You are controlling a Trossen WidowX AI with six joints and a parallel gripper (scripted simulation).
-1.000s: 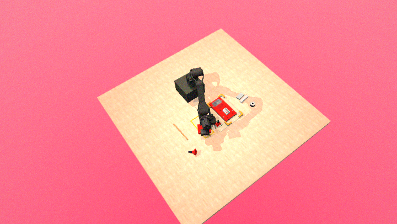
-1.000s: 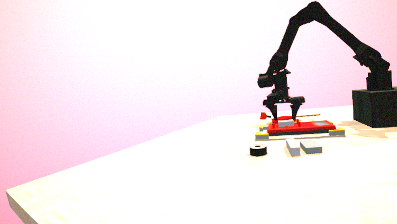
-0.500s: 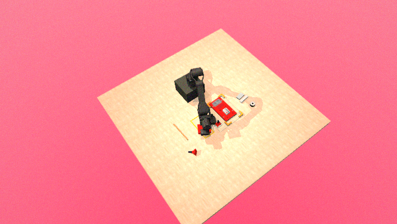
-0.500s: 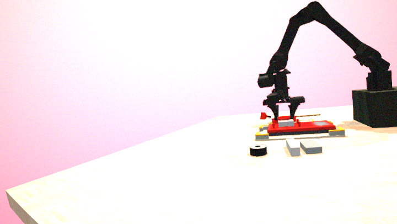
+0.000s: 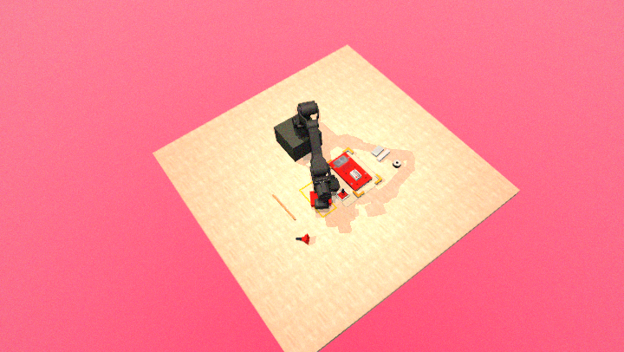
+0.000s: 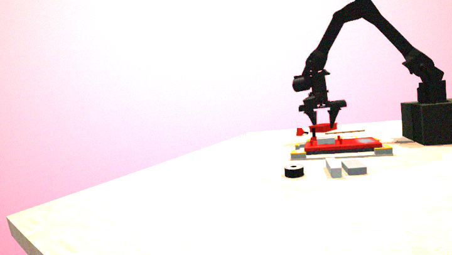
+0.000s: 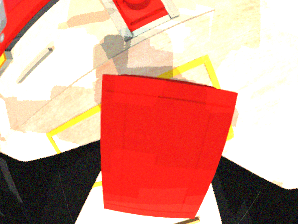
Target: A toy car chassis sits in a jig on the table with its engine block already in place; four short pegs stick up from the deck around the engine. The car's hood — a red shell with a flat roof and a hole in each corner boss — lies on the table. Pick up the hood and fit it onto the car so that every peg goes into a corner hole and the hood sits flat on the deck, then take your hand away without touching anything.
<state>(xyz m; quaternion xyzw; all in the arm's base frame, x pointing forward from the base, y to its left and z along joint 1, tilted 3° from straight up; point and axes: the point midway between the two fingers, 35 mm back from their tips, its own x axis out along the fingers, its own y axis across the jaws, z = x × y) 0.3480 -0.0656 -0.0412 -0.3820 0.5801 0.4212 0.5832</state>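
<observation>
Right now the grey engine block is 50 mm behind my gripper tip, 210 mm to the left of it and 20 mm below it. From my gripper tip the other things lie so: wooden stick: 60 mm behind, 170 mm to the right, 40 mm below; red hood: 10 mm above.
</observation>
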